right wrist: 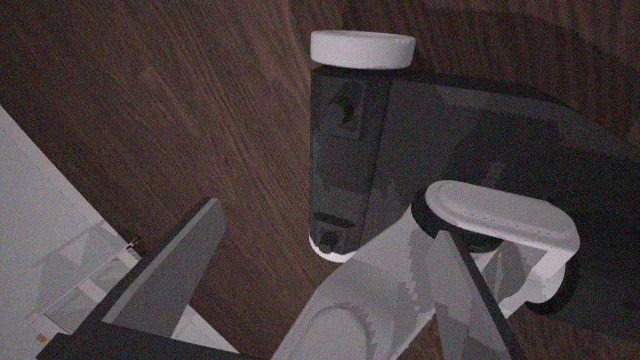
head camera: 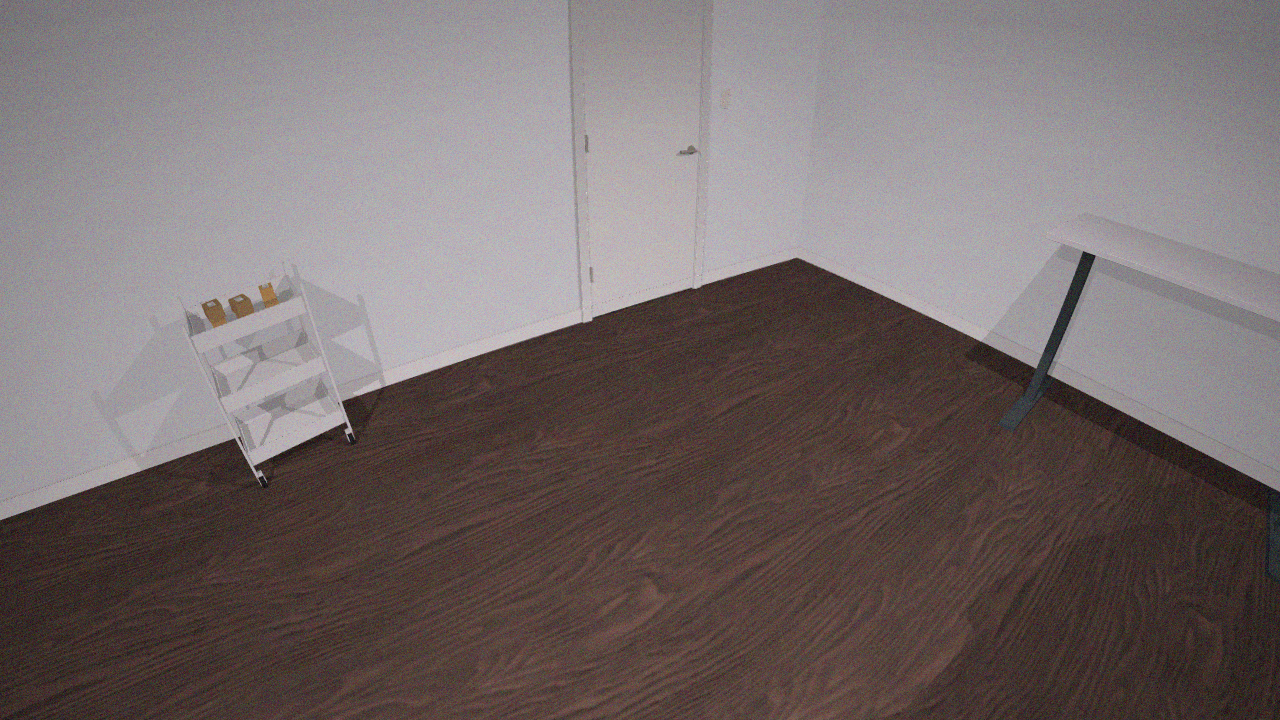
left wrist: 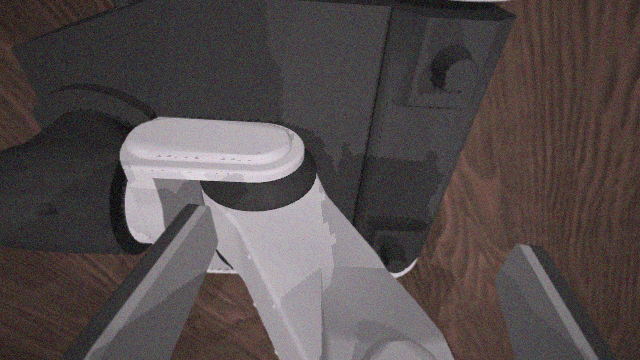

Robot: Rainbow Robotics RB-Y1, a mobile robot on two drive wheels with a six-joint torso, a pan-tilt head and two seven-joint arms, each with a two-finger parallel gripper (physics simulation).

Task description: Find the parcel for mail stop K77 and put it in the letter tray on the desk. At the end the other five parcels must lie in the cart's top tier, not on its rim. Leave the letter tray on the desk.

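Frame: origin at the robot's base, x ahead, y left, z up, level; millimetres.
Where they show: left gripper, fingertip midpoint: (left wrist: pixel 353 242); right gripper, fingertip midpoint: (right wrist: pixel 325 228).
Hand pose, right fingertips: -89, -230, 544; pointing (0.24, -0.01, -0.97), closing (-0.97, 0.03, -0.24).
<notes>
After its pixels a point has its place, as x, y, z.
A white three-tier cart (head camera: pixel 249 324) @(1442, 1291, 696) stands against the wall at the left of the head view. Three brown parcels show in its top tier: one at the left (head camera: pixel 213 311) @(1462, 1445, 750), one in the middle (head camera: pixel 240 305) @(1485, 1334, 755) and one at the right (head camera: pixel 267 293) @(1603, 1288, 744). Their labels are too small to read. Part of the cart also shows at the lower left of the right wrist view, with a brown parcel (right wrist: pixel 41 338) @(1605, 1285, 751). Part of the white desk (head camera: pixel 1172 265) @(1220, -2208, 951) shows at the right; the letter tray does not show. My left gripper (left wrist: pixel 353 242) @(-150, 221, 536) and right gripper (right wrist: pixel 327 215) @(-89, -230, 544) are open and empty, away from the cart and desk.
A closed door (head camera: pixel 642 152) @(2836, -257, 940) is in the wall between cart and desk. The desk's dark leg (head camera: pixel 1062 317) @(1595, -2168, 518) stands on the wood floor (head camera: pixel 626 501) @(1221, -64, 1). My dark base (left wrist: pixel 320 65) @(-156, 151, 169) (right wrist: pixel 425 120) @(-148, -164, 169) shows below the grippers.
</notes>
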